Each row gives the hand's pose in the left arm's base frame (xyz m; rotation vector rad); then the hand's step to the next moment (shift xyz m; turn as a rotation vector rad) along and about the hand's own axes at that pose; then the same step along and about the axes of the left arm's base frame.
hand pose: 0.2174 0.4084 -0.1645 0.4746 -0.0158 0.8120
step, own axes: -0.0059 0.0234 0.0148 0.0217 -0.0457 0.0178
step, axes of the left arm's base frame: -0.0180 0.0036 0.0215 0.0500 -0.0192 0.0018
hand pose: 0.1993 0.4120 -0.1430 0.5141 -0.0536 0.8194
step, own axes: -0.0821 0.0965 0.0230 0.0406 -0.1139 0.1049
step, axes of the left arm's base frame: -0.1216 -0.0119 0.0407 0.1244 -0.0849 0.0542
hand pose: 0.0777 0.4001 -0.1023 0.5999 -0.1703 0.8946
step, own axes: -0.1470 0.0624 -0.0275 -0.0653 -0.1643 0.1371
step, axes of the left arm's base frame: -0.1430 -0.0552 -0.0526 0.1006 -0.1989 0.0193
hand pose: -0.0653 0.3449 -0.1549 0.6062 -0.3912 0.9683
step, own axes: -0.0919 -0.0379 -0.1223 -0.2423 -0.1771 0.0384
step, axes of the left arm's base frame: -0.0099 0.0026 -0.1573 0.0242 -0.2556 -0.1601
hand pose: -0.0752 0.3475 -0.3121 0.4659 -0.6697 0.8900
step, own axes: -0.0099 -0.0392 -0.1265 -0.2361 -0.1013 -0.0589
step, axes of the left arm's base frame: 0.0703 0.0518 -0.1000 -0.0031 -0.1494 -0.2171
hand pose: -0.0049 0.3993 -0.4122 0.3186 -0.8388 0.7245
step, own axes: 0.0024 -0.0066 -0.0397 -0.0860 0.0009 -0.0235
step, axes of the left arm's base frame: 0.0280 0.0171 -0.0234 -0.0262 -0.0261 -0.0811
